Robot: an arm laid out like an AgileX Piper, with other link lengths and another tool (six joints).
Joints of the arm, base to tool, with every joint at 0 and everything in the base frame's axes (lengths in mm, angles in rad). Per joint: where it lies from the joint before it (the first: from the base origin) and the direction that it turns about. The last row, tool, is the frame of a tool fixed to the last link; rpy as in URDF.
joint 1: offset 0.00 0.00 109.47 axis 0 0 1
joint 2: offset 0.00 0.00 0.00 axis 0 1 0
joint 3: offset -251.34 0.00 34.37 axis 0 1 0
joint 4: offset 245.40 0.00 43.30 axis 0.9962 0 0.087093
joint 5: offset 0.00 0.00 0.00 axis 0 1 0
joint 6: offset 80.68 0.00 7.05 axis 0.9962 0 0.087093
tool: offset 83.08 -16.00 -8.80 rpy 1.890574 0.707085 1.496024
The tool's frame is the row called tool.
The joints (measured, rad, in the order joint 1, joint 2, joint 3, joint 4, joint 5, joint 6), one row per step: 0.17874, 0.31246, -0.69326, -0.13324, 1.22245, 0.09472; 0.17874, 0.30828, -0.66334, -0.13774, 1.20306, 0.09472; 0.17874, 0.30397, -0.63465, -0.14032, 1.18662, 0.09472; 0.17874, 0.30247, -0.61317, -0.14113, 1.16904, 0.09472; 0.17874, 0.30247, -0.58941, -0.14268, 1.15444, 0.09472; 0.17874, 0.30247, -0.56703, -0.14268, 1.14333, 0.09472; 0.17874, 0.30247, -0.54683, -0.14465, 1.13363, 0.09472
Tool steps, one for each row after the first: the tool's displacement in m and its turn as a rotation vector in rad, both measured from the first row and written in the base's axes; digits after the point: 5 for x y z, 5 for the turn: 0.00215, -0.00021, -0.00695, -0.00627, 0.00550, 0.00037; 0.00376, -0.00023, -0.01394, -0.01095, 0.01288, 0.00138; 0.00569, 0.00011, -0.01887, -0.01312, 0.01510, 0.00332; 0.00729, 0.00026, -0.02501, -0.01695, 0.02386, 0.00468; 0.00832, 0.00053, -0.03117, -0.01951, 0.03496, 0.00622; 0.00914, 0.00045, -0.03672, -0.02366, 0.04498, 0.00689
